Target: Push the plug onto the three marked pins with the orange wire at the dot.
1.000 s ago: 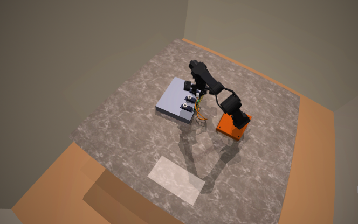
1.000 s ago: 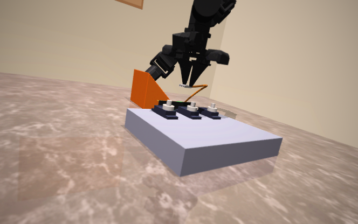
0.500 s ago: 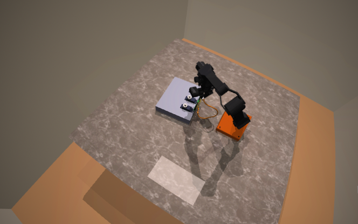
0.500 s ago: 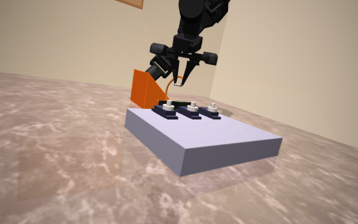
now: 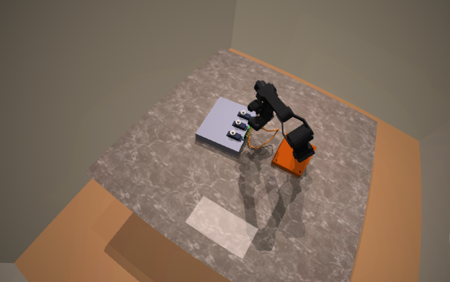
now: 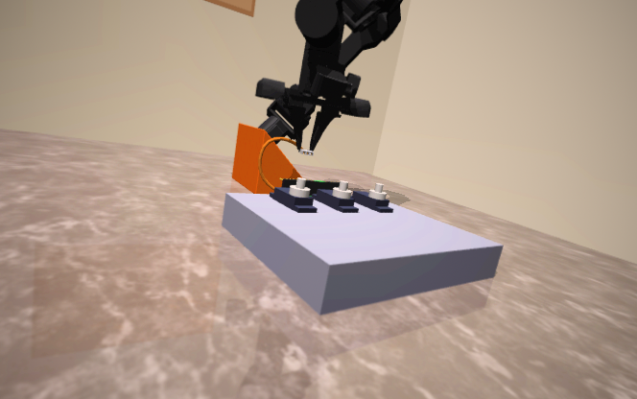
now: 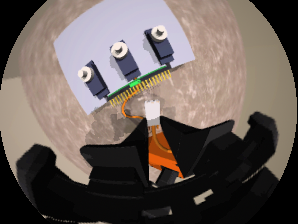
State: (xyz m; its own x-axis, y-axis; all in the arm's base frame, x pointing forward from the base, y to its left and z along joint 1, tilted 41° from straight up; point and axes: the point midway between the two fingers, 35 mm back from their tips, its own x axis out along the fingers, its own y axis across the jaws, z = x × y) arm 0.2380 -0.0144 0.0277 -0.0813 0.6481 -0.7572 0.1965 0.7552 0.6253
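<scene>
Right now my gripper tip is 5 cm short of the green band, 4 cm above it and 1 cm to the right of it. The rest, counted from my gripper tip: grey printed holder: 21 cm ahead, 9 cm below, 3 cm to the left.
</scene>
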